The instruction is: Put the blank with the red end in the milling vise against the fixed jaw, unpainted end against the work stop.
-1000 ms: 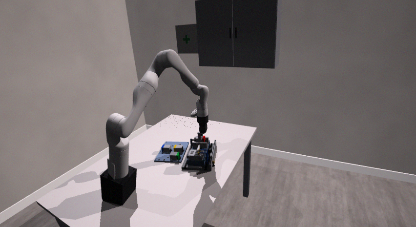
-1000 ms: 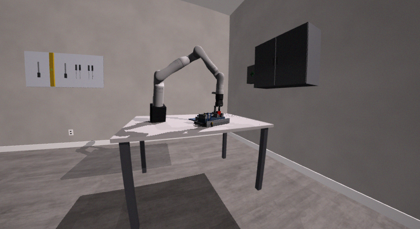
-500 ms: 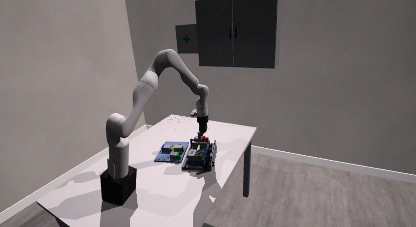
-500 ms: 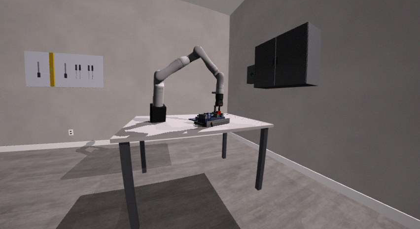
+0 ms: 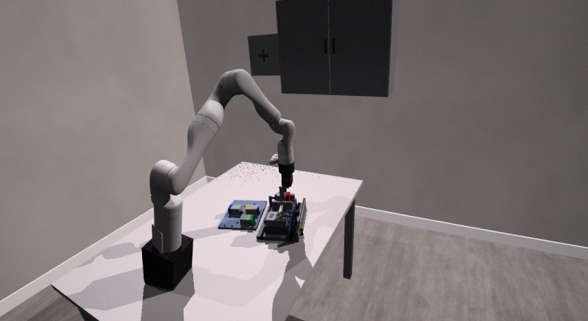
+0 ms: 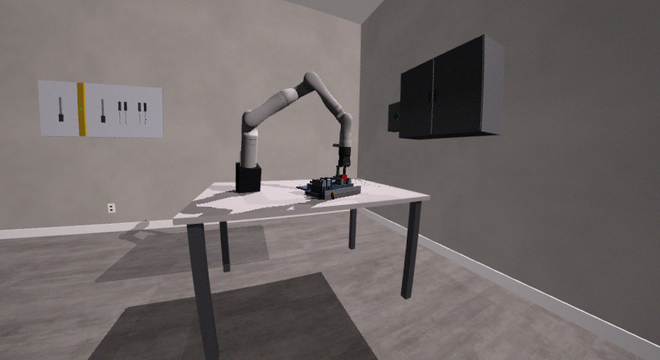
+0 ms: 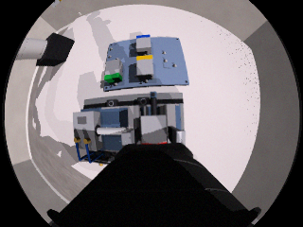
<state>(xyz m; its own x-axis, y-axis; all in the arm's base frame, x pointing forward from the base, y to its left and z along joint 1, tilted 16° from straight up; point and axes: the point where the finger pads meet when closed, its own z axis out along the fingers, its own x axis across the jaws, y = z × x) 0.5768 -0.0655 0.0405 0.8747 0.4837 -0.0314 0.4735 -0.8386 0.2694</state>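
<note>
Now: hand 60 mm past the vise, 30 mm to the left of it and 90 mm above it. Round my hand: rail (20 mm behind, 110 mm to the right, 90 mm below); yellow blank (90 mm behind, 140 mm to the left, 100 mm below); green-ended blank (170 mm behind, 90 mm to the left, 100 mm below).
</note>
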